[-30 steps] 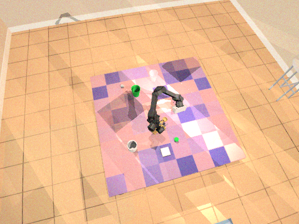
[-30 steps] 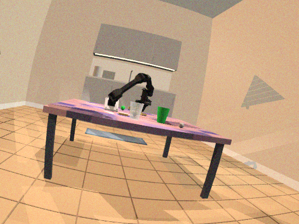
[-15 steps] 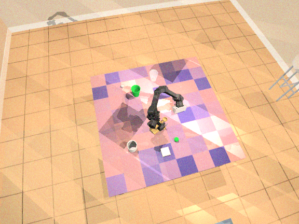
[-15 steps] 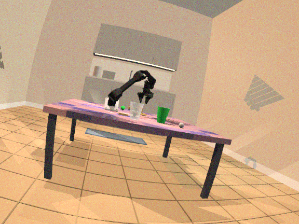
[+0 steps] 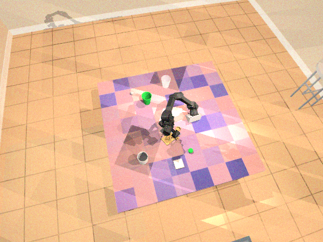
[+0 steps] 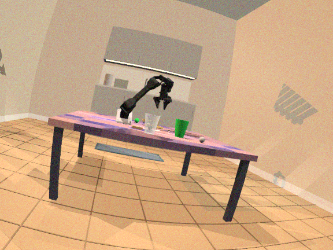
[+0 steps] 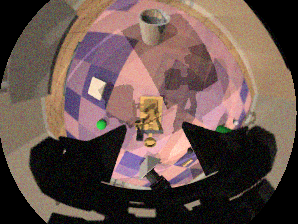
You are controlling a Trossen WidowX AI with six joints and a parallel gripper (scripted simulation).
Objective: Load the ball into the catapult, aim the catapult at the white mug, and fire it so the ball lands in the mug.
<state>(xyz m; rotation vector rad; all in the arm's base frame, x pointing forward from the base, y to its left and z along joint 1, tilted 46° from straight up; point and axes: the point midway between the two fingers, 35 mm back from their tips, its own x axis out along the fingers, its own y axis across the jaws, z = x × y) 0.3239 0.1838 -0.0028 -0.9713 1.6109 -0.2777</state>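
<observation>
Now: gripper tip 31 cm to the left of the small dark ball, 15 cm above it and 14 cm past it. From my gripper tip the other things lie so: wooden catapult: 11 cm below, 7 cm behind, 2 cm to the right; then green ball: 17 cm to the left, 15 cm behind, 14 cm below; then white square tile: 24 cm to the left, 16 cm below, 1 cm behind.
</observation>
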